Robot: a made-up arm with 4 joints.
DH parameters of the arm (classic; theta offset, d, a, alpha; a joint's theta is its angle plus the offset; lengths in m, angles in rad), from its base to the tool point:
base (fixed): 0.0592 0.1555 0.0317 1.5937
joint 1: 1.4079 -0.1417 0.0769 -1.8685
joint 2: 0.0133 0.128 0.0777 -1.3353
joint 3: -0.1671 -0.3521 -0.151 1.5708
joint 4: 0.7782 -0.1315 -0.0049 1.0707
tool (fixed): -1.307 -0.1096 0 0
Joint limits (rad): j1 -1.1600..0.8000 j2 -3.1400..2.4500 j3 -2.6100..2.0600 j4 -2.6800..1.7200
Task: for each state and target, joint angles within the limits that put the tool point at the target. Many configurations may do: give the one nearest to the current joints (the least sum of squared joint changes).
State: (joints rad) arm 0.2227 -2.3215 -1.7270 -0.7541
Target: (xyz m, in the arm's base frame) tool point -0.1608 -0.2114 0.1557
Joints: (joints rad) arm -0.2471 -1.3065 -2.1971 -0.6479
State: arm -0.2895 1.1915 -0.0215 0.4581
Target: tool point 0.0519 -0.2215 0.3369
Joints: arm -0.1099 0.8620 0.4253 0.6822
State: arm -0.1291 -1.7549 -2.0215 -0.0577
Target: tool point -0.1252 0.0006 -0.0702
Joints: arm -0.5191 -2.1693 -1.6443 -0.5180
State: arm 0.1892 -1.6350 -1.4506 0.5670
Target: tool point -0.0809 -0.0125 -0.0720
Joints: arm -0.7132 -2.0843 -1.3559 -0.2363
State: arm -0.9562 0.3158 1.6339 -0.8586
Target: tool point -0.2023 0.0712 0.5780
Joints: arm -0.0757 1.2101 2.0600 -0.4738
